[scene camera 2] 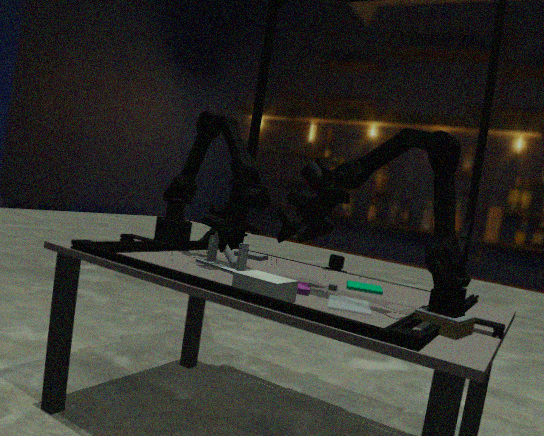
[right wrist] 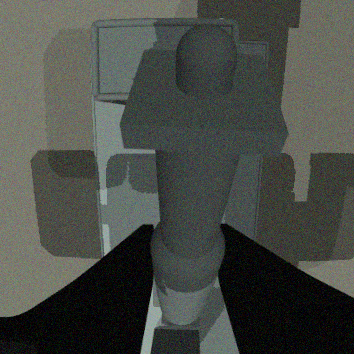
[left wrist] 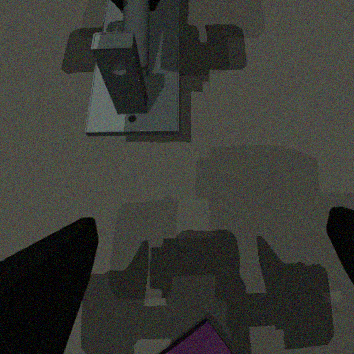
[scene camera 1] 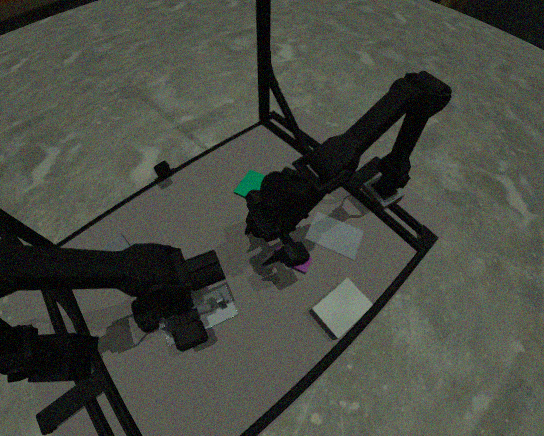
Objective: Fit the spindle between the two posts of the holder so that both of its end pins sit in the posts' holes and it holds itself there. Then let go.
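Places are measured from the left arm's base along level axes (x right, y back, z down), in centimetres.
Pixels of known places: left gripper, fingertip midpoint: (scene camera 2: 288,241) (left wrist: 213,224) (scene camera 1: 254,249); right gripper, fingertip midpoint: (scene camera 2: 224,252) (right wrist: 183,234) (left wrist: 137,6) (scene camera 1: 187,314); left arm's base, origin of the base link: (scene camera 2: 445,312) (scene camera 1: 384,188); right arm's base, origin of the base link: (scene camera 2: 174,219) (scene camera 1: 50,357).
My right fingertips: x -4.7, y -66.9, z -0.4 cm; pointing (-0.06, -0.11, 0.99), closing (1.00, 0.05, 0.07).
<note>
For each thing: its top centre in the pictures, then the offset to it from my right fingertips.
- grey holder, middle of its top: (right wrist: 176,233) (left wrist: 137,47) (scene camera 1: 197,315) (scene camera 2: 225,265) dy +1.6, dx -0.5, dz +3.5 cm
- nearer post, middle of its top: (left wrist: 111,38) (scene camera 1: 217,296) (scene camera 2: 244,243) dy +8.5, dx -0.8, dz -4.3 cm
- magenta block, middle of its top: (scene camera 2: 302,285) (scene camera 1: 292,257) dy +29.8, dx +1.0, dz +2.8 cm
- white box, middle of its top: (scene camera 2: 266,276) (scene camera 1: 343,306) dy +32.6, dx -16.8, dz -0.7 cm
- pale blue slab, middle of its top: (scene camera 2: 349,303) (scene camera 1: 334,234) dy +44.6, dx +1.0, dz +3.8 cm
- green slab, middle of its top: (scene camera 2: 364,285) (scene camera 1: 255,185) dy +33.0, dx +27.3, dz +3.4 cm
The grey holder (scene camera 1: 223,319) (left wrist: 160,125) (right wrist: 111,125) lies on the table; its two posts (scene camera 2: 212,248) (scene camera 2: 242,257) stand upright. The grey spindle (scene camera 2: 230,255) (left wrist: 136,25) (right wrist: 187,270) slants between them, its lower end low beside the nearer post (left wrist: 129,92) in the left wrist view, apart from that post's visible hole. A wide block with a rounded knob shows at its upper end in the right wrist view. My right gripper (scene camera 2: 230,245) (right wrist: 183,234) is shut on the spindle. My left gripper (scene camera 2: 302,235) (left wrist: 213,224) is open and empty, off the holder's end. The far post's hole is hidden.
A magenta block (scene camera 1: 305,265) (scene camera 2: 303,288) (left wrist: 202,342) lies below my left gripper. A white box (scene camera 1: 342,307) (scene camera 2: 265,276), a pale blue slab (scene camera 1: 335,235) (scene camera 2: 349,304) and a green slab (scene camera 1: 250,182) (scene camera 2: 365,287) lie around. A black frame edges the table.
</note>
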